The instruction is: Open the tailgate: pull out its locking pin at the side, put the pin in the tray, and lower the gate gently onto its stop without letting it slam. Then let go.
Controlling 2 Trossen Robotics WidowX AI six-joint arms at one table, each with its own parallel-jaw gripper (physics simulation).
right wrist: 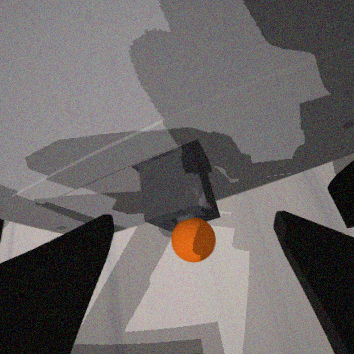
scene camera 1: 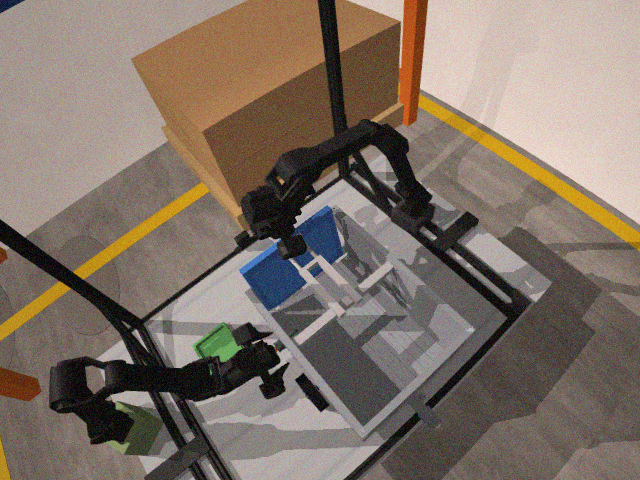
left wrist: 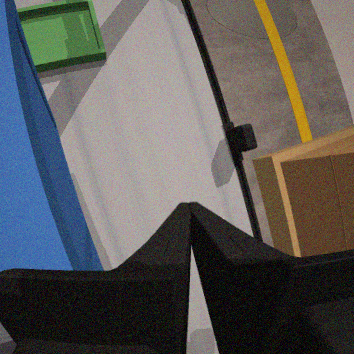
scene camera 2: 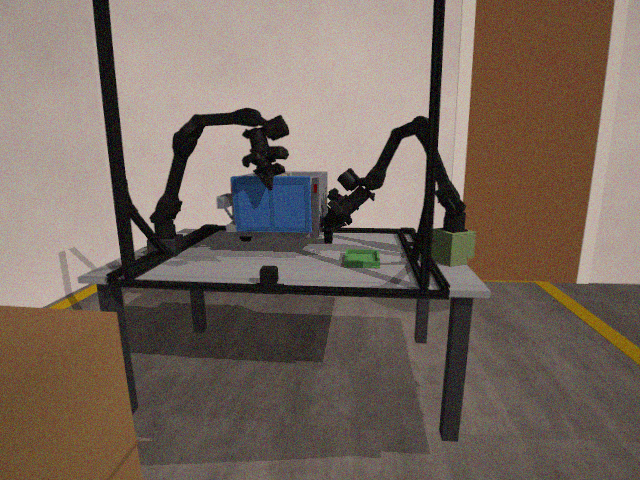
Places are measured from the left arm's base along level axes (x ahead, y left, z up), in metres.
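Where they show: left gripper, fingertip midpoint: (scene camera 1: 272, 236) (left wrist: 187, 210) (scene camera 2: 270, 190); right gripper, fingertip midpoint: (right wrist: 194, 221) (scene camera 2: 323, 228); left arm's base at its link origin: (scene camera 1: 413, 208) (scene camera 2: 165, 237); right arm's base at its link origin: (scene camera 1: 119, 426) (scene camera 2: 454, 230).
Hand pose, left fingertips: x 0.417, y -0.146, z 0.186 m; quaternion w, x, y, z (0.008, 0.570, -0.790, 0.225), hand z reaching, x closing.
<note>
Each offset is from my left fingertips to the centre of the thing. "spot": to the spot under its first point.
The blue tailgate (scene camera 1: 325, 232) (scene camera 2: 289, 206) (left wrist: 25, 200) stands upright at the end of the grey truck body @[spot: 0.178 m ahead, 0.389 m left, 0.031 m up] (scene camera 1: 333, 400). The locking pin's orange ball head @[0.188 m ahead, 0.173 m left, 0.130 m down] (right wrist: 193, 240) sticks out of a dark bracket @[spot: 0.173 m ahead, 0.175 m left, 0.119 m down] (right wrist: 170, 187) on the truck's side. My right gripper (scene camera 1: 279, 350) (scene camera 2: 326, 227) (right wrist: 194, 221) is open beside that side, with the ball in the gap between its fingers, not clamped. My left gripper (scene camera 2: 268, 186) (left wrist: 187, 210) is shut and empty, pointing down at the outer face of the gate near its top; contact cannot be told. The green tray @[0.302 m ahead, 0.033 m left, 0.238 m down] (scene camera 1: 222, 343) (scene camera 2: 362, 265) (left wrist: 62, 40) lies on the table, with no pin visible in it.
A pale green bin (scene camera 1: 147, 428) (scene camera 2: 454, 248) stands by the right arm's base. Black frame posts (scene camera 1: 333, 67) (scene camera 2: 435, 103) rise at the table's edges. A small black block @[spot: 0.014 m ahead, 0.221 m right, 0.211 m down] (scene camera 2: 268, 274) (left wrist: 243, 138) sits on the edge rail. A large cardboard box (scene camera 1: 268, 77) (scene camera 2: 56, 392) stands beyond the table.
</note>
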